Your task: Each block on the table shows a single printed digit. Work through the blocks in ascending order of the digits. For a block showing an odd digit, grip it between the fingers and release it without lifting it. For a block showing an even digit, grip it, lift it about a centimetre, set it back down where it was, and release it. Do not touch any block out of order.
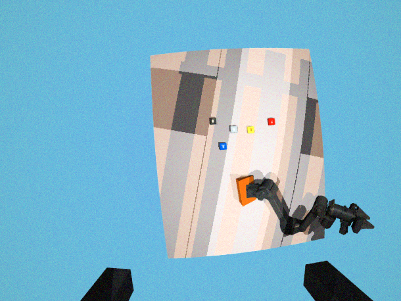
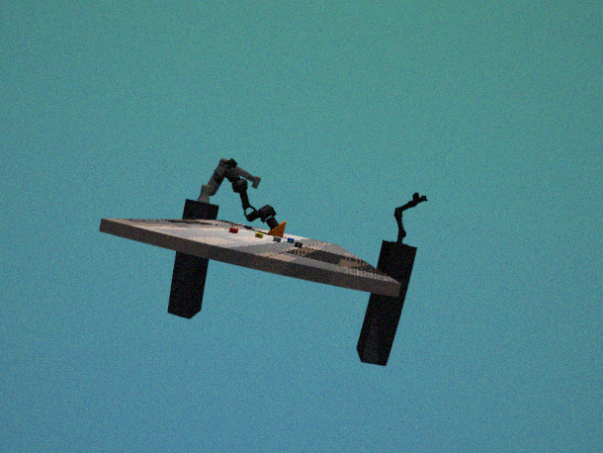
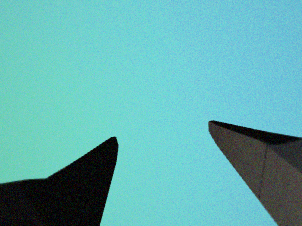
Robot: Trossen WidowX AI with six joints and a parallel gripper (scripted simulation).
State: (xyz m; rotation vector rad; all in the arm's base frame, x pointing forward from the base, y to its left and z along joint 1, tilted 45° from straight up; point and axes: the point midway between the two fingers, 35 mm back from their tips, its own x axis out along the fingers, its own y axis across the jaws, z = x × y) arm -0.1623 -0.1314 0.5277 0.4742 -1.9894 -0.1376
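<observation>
Now: gripper tip 48 cm short of the dark block, 66 cm to the right of it and 36 cm above it. Also, from my gripper tip: yellow block 43 cm ahead, 47 cm to the left, 36 cm below; blue block 36 cm ahead, 61 cm to the left, 36 cm below; red block 47 cm ahead, 36 cm to the left, 36 cm below.
</observation>
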